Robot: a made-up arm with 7 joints.
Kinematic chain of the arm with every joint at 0, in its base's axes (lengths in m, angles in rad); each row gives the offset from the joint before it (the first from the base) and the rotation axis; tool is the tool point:
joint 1: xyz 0 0 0.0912 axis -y
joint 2: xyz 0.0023 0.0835 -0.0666 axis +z
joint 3: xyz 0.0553 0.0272 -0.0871 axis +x
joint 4: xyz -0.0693 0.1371 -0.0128 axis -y
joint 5: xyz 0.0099 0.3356 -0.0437 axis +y
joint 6: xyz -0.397 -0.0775 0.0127 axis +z
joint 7: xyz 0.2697 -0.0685 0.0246 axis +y
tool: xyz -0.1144 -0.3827 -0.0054
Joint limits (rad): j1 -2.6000..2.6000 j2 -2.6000..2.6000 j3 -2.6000..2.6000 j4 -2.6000..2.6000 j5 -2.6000..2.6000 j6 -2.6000..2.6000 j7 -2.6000..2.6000
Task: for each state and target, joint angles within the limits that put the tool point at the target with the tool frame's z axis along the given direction. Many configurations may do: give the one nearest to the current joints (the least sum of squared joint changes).
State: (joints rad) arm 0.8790 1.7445 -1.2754 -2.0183 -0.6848 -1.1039 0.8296
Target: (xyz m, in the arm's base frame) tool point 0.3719 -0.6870 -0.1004 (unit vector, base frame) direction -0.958 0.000 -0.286
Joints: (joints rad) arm 0.9851 2.4024 -1.9419 -1.6810 -0.9741 -1.2402 0.9779
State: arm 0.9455 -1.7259 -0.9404 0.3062 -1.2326 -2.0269 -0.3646
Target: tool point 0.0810 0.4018 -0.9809 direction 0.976 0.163 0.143
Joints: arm 0.8661 -1.8870 -1.3921 0.3197 -1.0955 -2.1185 -1.0899
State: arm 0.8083 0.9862 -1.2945 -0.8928 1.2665 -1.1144 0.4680
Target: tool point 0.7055 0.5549 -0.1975 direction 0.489 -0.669 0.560
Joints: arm 0.1727 0.7055 -1.3035 -1.3867 1.7627 -1.5881 0.7540
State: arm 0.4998 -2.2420 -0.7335 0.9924 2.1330 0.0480 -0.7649
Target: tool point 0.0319 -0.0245 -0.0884 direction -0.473 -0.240 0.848
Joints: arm -0.1351 -2.6000 -0.1257 1.1513 2.1675 0.5439 -0.3790
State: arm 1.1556 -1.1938 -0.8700 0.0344 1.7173 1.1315 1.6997
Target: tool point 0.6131 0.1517 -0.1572 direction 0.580 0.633 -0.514
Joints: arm 0.8913 -0.8368 -0.7426 -0.1045 1.8276 1.0611 1.9338
